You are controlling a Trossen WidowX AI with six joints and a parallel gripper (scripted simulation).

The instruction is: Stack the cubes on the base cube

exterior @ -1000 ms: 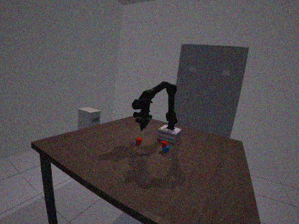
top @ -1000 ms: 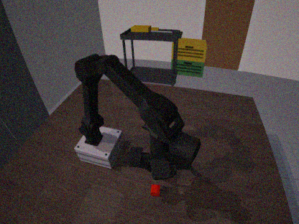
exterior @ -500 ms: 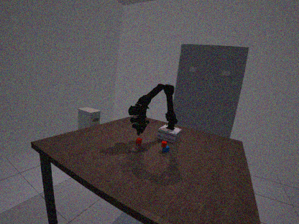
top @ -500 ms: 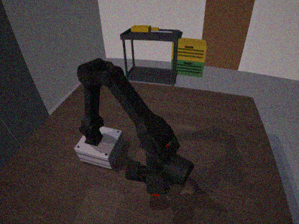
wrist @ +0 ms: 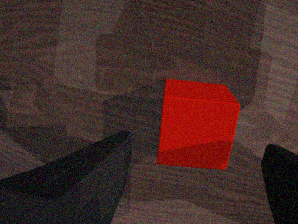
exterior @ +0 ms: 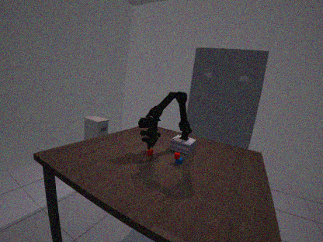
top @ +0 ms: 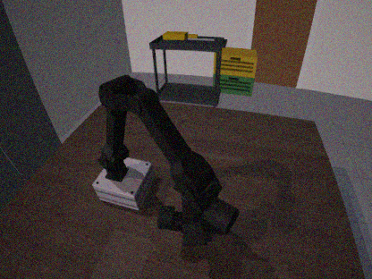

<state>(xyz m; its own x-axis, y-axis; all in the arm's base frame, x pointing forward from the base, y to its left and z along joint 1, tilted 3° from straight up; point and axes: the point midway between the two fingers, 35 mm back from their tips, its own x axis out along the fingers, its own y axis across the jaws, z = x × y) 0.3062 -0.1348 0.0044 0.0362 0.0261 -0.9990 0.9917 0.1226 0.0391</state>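
My gripper tip is now 10 mm past the red cube and 200 mm to the right of it. Also, from my gripper tip: blue cube 20 mm behind, 220 mm to the left, 30 mm below.
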